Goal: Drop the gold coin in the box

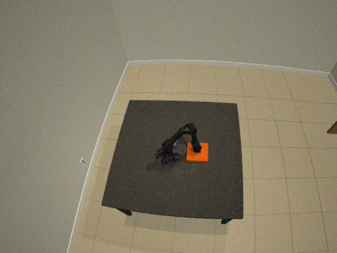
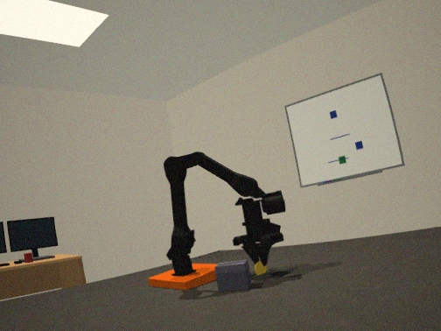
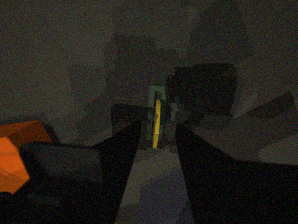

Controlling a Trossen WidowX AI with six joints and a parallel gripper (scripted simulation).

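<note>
Right now the gold coin is 10 mm below my gripper tip.
</note>
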